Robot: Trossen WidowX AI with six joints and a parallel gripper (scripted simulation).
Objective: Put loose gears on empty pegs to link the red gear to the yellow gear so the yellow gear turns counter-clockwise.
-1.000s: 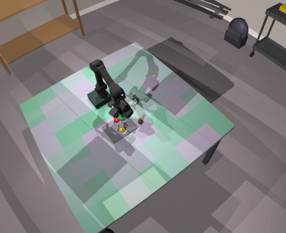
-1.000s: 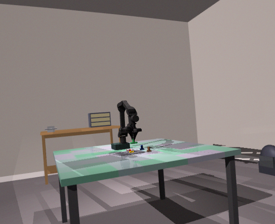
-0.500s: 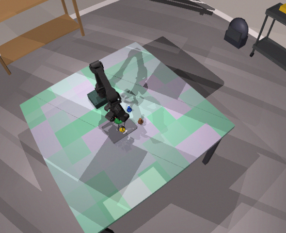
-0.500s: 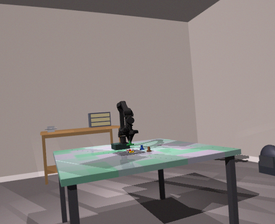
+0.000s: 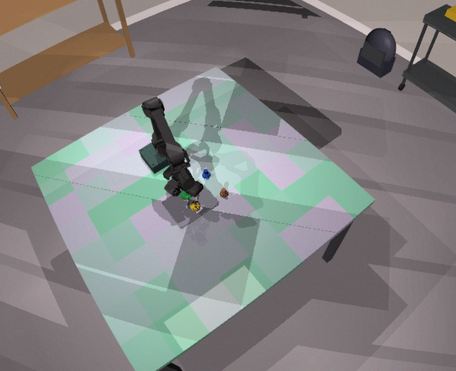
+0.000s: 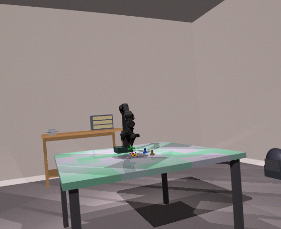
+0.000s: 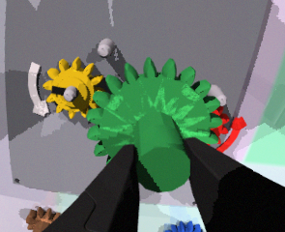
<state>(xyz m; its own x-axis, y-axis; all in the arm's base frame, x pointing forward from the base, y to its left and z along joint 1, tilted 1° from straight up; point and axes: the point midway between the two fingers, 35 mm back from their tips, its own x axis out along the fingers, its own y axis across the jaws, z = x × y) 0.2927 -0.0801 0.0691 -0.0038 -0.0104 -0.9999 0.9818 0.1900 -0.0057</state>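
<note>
Now: gripper tip 10 mm above the green gear. The rest, counted from my gripper tip: small brown gear (150 mm to the left, 90 mm ahead, 70 mm below); then red arrow (80 mm below, 70 mm behind, 30 mm to the left); then small blue gear (160 mm to the left, 70 mm below, 60 mm behind).
</note>
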